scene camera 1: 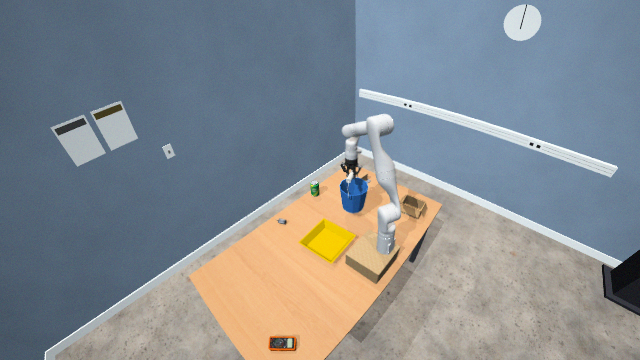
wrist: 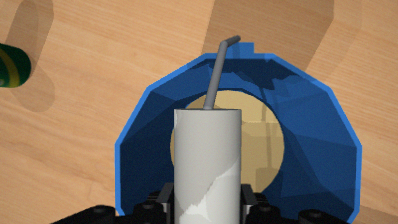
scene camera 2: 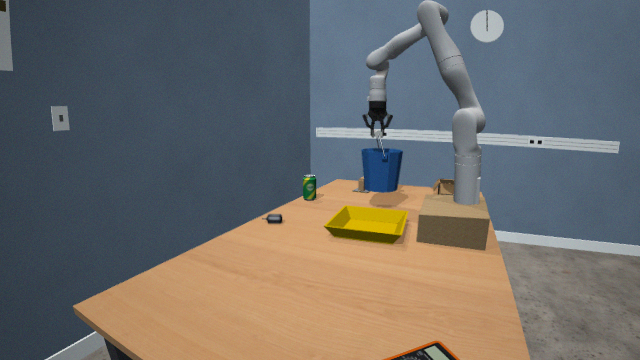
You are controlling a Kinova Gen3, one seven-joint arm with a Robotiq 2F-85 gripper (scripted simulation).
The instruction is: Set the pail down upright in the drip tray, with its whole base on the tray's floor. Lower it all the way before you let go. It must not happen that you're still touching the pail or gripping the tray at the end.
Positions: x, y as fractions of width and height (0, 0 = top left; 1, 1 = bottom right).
A blue pail (scene camera 1: 0.55, 0.56) is 149 cm from the lens. A yellow drip tray (scene camera 1: 0.51, 0.67): 153 cm from the lens.
